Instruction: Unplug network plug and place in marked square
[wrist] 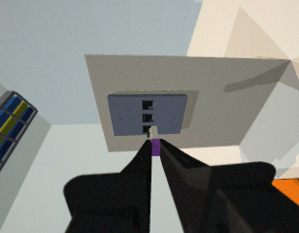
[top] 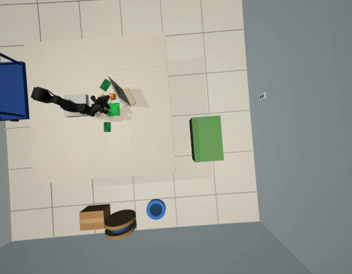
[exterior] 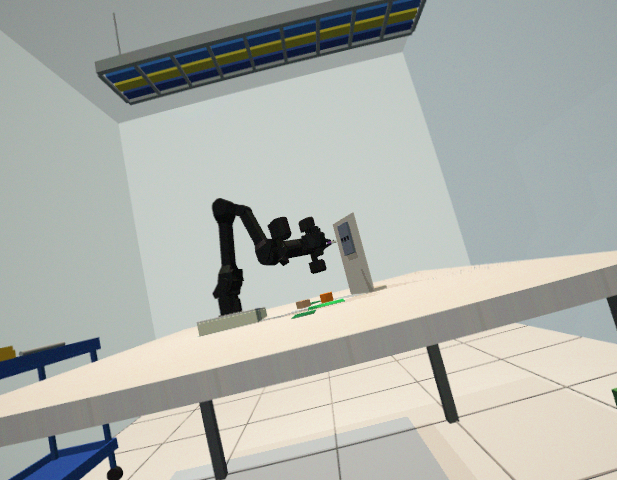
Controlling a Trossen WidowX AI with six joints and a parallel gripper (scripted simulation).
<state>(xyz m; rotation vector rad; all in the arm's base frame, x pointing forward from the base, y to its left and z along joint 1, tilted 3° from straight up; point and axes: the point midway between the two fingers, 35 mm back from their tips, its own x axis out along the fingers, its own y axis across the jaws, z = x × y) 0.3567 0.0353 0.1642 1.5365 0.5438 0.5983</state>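
My gripper tip is 60 mm past the bright green marked square, 70 mm to the left of it and 200 mm above it. Round my gripper tip: network plug 10 mm ahead; orange block 60 mm behind, 50 mm to the left, 190 mm below; upright panel 70 mm ahead, 50 mm to the left, 70 mm below.
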